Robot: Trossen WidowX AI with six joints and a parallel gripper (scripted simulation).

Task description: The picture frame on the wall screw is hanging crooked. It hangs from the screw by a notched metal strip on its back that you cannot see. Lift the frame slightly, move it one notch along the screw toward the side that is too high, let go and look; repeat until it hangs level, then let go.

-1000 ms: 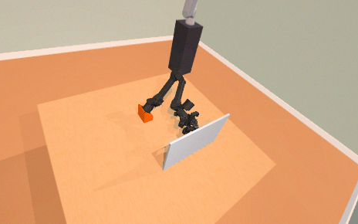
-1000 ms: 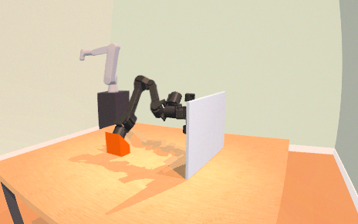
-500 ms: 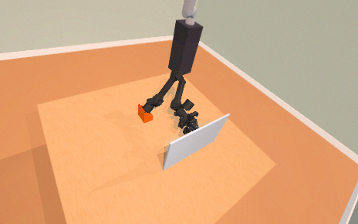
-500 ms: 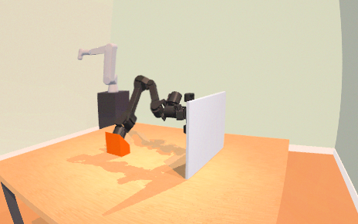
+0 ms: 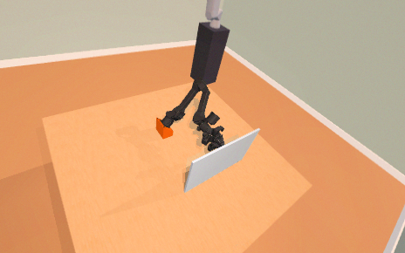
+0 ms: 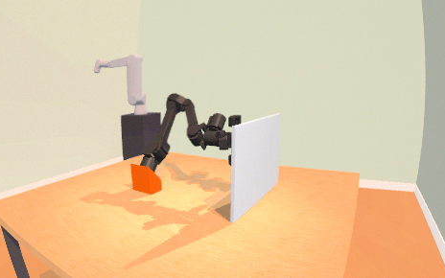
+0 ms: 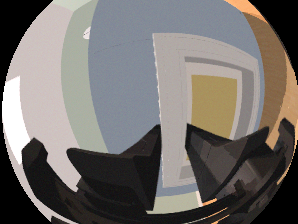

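Right now the picture frame is 50 mm below my gripper tip. Also, from my gripper tip: wall panel: 60 mm below, 10 mm to the right, 10 mm ahead.
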